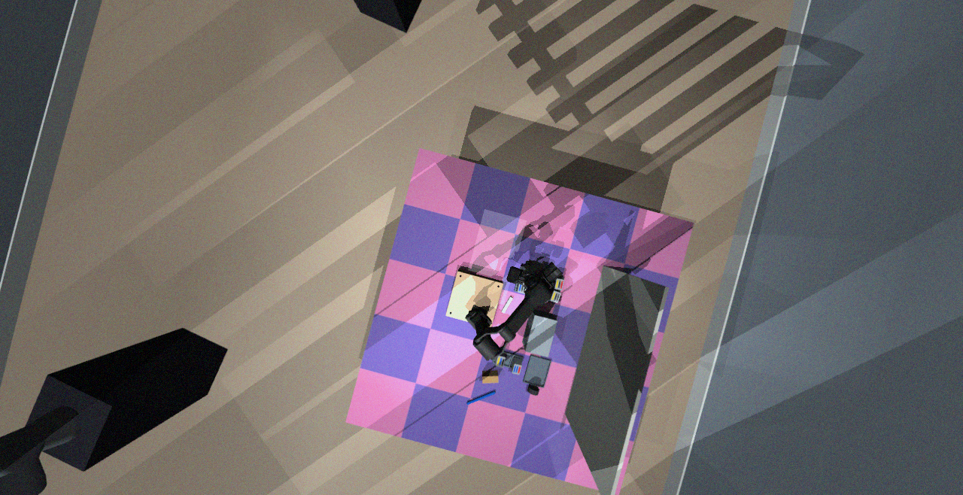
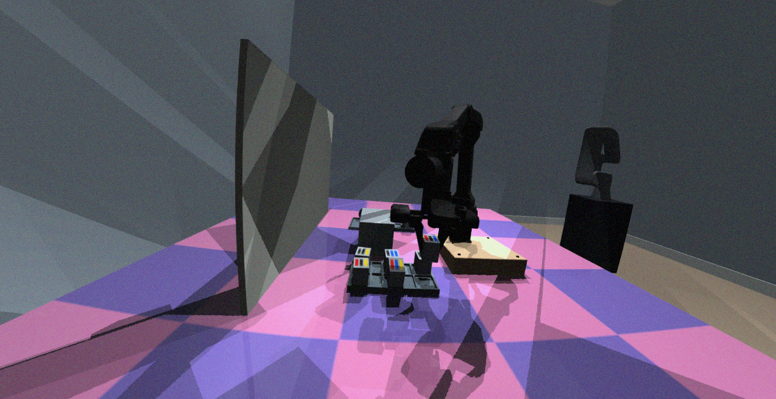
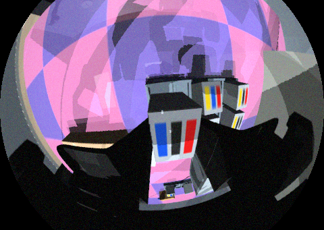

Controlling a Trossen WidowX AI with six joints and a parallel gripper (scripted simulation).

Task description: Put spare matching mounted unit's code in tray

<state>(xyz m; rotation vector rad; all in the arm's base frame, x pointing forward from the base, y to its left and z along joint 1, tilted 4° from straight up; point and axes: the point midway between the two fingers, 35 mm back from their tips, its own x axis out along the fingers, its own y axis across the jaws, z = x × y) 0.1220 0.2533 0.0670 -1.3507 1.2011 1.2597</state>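
Right now my gripper tip is 380 mm to the left of the grey-rimmed tray, 240 mm short of it and 80 mm above it. From my gripper tip the other things lie so: tall dark panel (380 mm ahead, 160 mm to the right, 140 mm above); then grey mounted unit (190 mm to the right, 150 mm ahead, 30 mm below); then striped spare (390 mm to the right, 60 mm ahead, 40 mm below).
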